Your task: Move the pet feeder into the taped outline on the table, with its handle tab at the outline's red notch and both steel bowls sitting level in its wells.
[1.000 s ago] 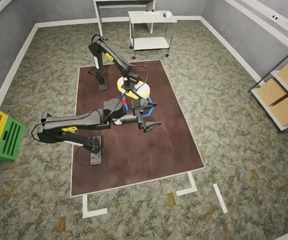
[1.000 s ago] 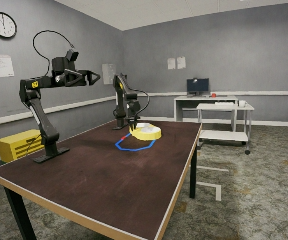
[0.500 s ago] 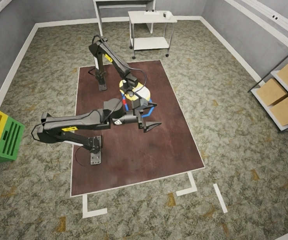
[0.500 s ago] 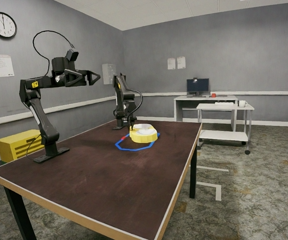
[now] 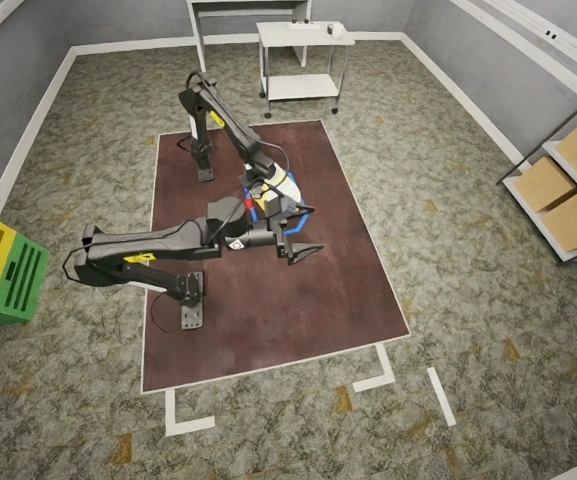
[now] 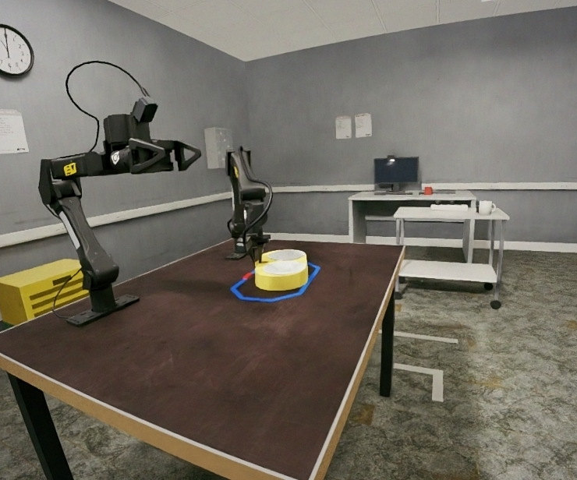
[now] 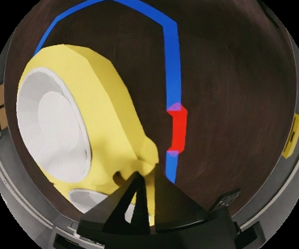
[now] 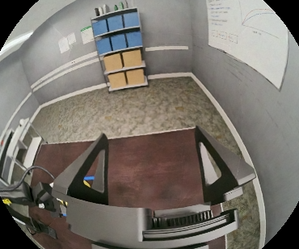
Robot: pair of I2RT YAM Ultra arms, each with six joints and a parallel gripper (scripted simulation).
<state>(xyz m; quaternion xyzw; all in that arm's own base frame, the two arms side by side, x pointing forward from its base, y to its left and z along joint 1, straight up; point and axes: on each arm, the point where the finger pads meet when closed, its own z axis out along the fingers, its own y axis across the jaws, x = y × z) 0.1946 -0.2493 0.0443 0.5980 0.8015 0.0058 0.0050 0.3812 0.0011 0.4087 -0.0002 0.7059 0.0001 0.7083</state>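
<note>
My left hand is 70 mm short of the pet feeder, 40 mm to the right of it and 20 mm above it. From my left hand the other things lie so: blue taped outline (80 mm ahead, 40 mm below).
</note>
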